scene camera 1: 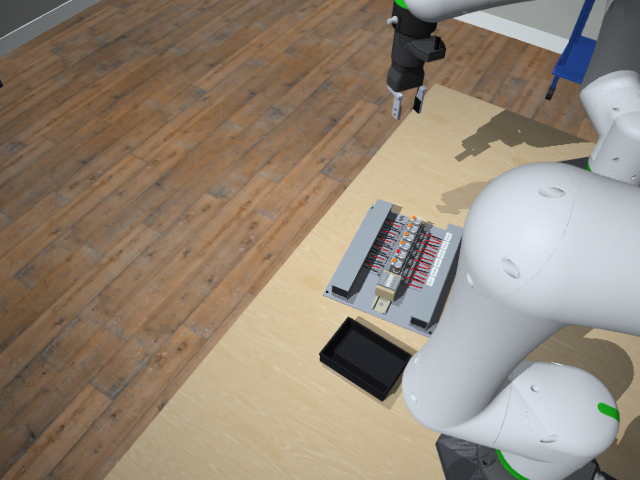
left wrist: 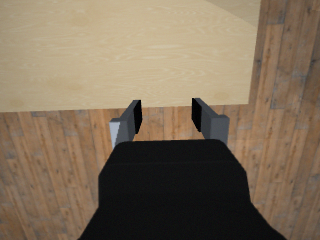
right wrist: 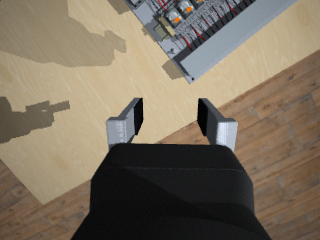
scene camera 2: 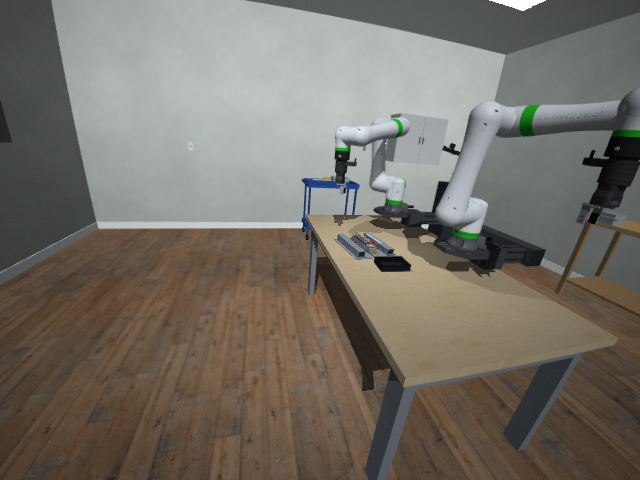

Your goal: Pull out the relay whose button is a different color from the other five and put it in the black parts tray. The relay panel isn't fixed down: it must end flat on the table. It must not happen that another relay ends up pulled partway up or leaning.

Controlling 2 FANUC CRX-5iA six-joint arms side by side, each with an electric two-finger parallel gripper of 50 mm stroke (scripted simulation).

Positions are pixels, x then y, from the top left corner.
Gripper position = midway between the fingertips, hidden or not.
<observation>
my left gripper: left wrist 166, 109; scene camera 2 585, 223; not seen in scene camera 1 (out of frame); not seen in the right wrist view (out of frame)
</observation>
